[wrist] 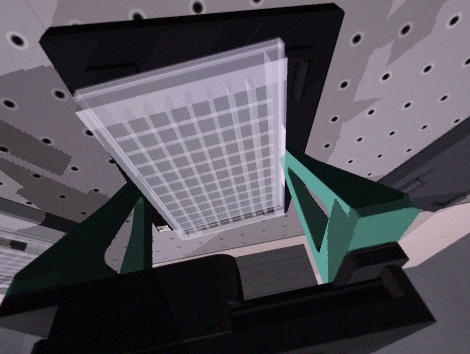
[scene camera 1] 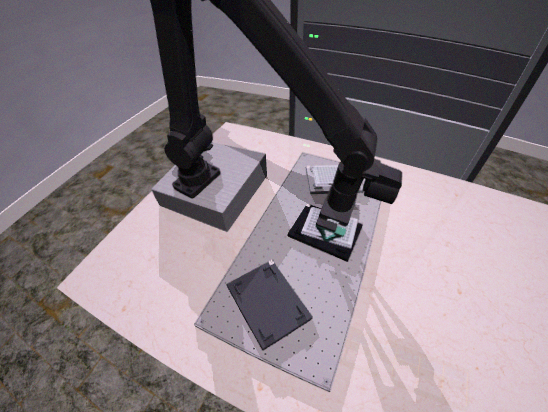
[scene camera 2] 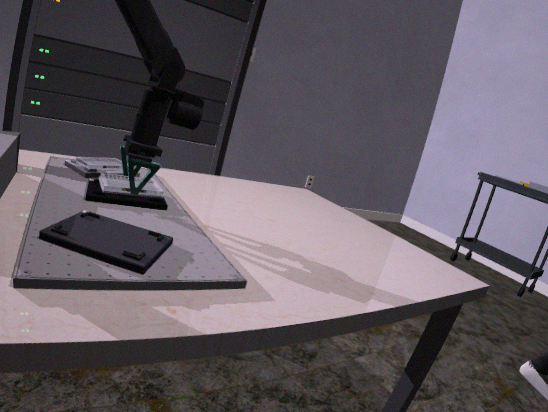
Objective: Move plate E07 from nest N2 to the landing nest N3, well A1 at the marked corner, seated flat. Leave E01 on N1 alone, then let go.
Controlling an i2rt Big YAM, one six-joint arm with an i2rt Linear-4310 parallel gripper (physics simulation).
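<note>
My gripper [scene camera 1: 332, 233] [scene camera 2: 131, 185] [wrist: 212, 165], with green fingers, is shut on the long sides of the clear well plate E07 [scene camera 1: 312, 223] [scene camera 2: 111, 185] [wrist: 200, 142]. The plate is over the black nest N2 [scene camera 1: 296, 231] [scene camera 2: 125, 200] [wrist: 320, 60]; in the wrist view it looks a little raised and turned relative to the nest. The landing nest N3 [scene camera 1: 270, 305] [scene camera 2: 107, 240] is a dark, empty plate with corner brackets, set at an angle, with a white mark at one corner. Plate E01 [scene camera 1: 325, 176] [scene camera 2: 97, 162] sits on nest N1 at the back. Well A1 cannot be made out.
The nests stand on a grey perforated board [scene camera 1: 215, 312] [scene camera 2: 210, 272] on the pale table [scene camera 1: 450, 280] [scene camera 2: 310, 235]. The arm's base stands on a grey block [scene camera 1: 240, 175] at the left. A dark rack [scene camera 1: 410, 100] stands behind the table and a cart [scene camera 2: 500, 186] at the far right.
</note>
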